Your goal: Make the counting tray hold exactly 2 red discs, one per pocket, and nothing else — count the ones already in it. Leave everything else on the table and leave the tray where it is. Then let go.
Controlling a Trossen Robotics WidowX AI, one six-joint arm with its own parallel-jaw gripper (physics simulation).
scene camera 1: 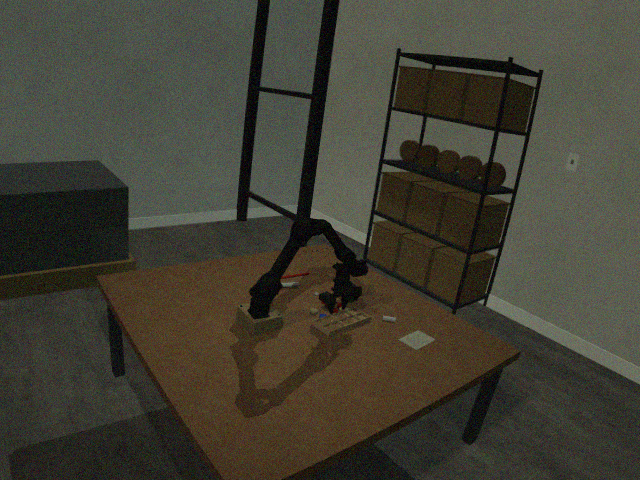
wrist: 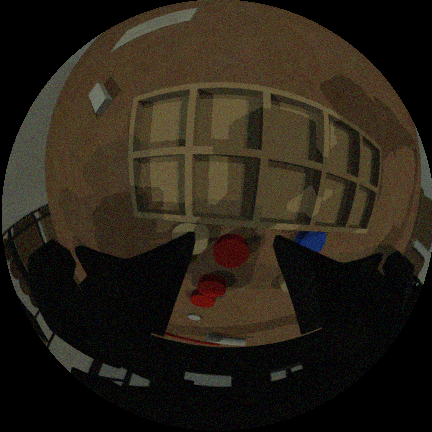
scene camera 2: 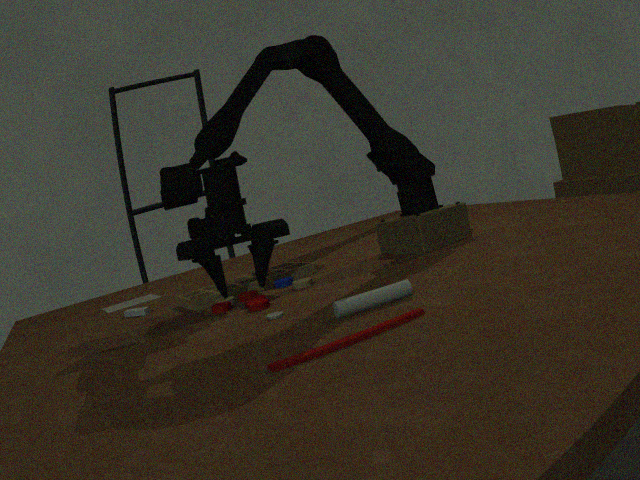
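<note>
The wooden counting tray (scene camera 1: 347,326) (scene camera 2: 196,300) (wrist: 192,120) has two rows of pockets; light and shadow fall across them, and no disc shows in them. My gripper (scene camera 1: 337,309) (scene camera 2: 244,290) (wrist: 234,238) is open and empty, pointing down low beside the tray's near long edge. A red disc (wrist: 231,250) lies between the fingertips in the wrist view, close to the tray. Two more red discs (wrist: 212,286) (wrist: 203,299) lie close together farther from it. Scene camera 2 also shows a red disc (scene camera 2: 221,307) by one finger, hidden in the wrist view.
A blue disc (scene camera 2: 283,282) (wrist: 312,242) and a cream disc (wrist: 184,231), partly behind a finger, lie beside the tray. Another cream disc (scene camera 1: 313,311) (scene camera 2: 302,282), a small white piece (scene camera 2: 274,315), white block (wrist: 100,98), white sheet (scene camera 1: 416,339), white cylinder (scene camera 2: 373,298) and red rod (scene camera 2: 346,339) lie around.
</note>
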